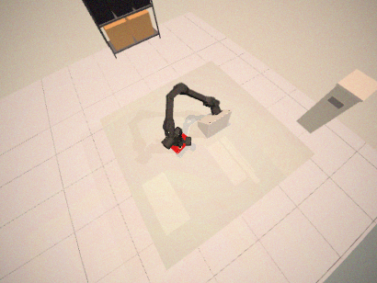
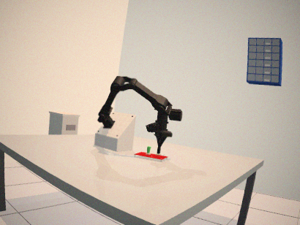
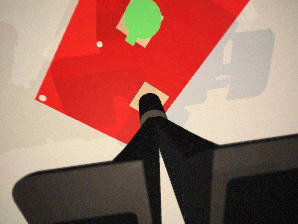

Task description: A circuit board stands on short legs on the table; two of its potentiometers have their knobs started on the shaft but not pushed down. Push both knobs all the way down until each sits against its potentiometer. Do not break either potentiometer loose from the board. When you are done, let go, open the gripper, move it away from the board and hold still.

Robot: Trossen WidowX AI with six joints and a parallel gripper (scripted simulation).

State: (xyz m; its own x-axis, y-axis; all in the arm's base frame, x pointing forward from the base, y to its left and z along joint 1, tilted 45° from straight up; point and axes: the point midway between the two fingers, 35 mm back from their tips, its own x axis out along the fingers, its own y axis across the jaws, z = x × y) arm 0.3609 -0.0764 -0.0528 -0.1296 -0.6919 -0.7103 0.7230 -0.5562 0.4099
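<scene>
Now: the black knob 2 cm below my gripper tip. The rest, counted from my gripper tip: green knob 4 cm behind, 4 cm to the right, 1 cm below.
</scene>
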